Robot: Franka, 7 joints.
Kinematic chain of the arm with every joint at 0, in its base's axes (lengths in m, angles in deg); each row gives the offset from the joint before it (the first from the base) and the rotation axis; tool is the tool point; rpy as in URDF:
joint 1: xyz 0 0 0.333 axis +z
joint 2: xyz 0 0 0 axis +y
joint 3: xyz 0 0 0.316 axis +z
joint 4: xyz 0.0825 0 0 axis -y
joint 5: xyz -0.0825 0 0.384 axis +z
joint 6: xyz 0 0 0 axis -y
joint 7: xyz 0.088 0 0 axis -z
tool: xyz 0 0 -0.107 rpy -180 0 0
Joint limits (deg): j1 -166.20..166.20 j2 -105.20..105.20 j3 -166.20..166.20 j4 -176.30..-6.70 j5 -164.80..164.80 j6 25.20..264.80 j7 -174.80..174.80
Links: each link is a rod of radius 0.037 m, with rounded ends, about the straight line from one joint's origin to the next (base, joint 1, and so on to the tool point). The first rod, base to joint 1, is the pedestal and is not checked.
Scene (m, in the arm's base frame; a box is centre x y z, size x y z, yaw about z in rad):
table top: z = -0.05
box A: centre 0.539 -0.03 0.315 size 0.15 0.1 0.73 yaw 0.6
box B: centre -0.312 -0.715 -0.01 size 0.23 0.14 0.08 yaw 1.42
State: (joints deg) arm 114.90 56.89 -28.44 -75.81 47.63 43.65 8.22
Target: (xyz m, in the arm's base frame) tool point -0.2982 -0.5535 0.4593
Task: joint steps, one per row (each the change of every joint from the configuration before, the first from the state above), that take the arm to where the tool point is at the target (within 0.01 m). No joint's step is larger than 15 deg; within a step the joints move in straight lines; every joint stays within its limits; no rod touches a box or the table.
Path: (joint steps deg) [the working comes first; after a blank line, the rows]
Joints at the target: 21.97 -35.51 -134.58 -76.31 24.51 70.98 8.22
Straight joint move there: touches box A.

1: -12.71 -10.70 -14.82 2.80 -2.83 9.74 0.00
2: -12.71 -10.69 -14.83 2.81 -2.84 9.74 0.00
3: -12.71 -10.70 -14.82 2.80 -2.83 9.74 0.00
4: -12.71 -10.69 -14.83 2.81 -2.83 9.74 0.00
5: -10.52 -12.41 -11.71 -2.93 -2.95 -2.90 0.00
6: -10.52 -12.40 -11.71 -2.93 -2.95 -2.91 0.00
7: -10.53 -12.41 -11.71 -2.93 -2.94 -2.91 0.00
8: -10.52 -12.40 -11.71 -2.93 -2.95 -2.91 0.00

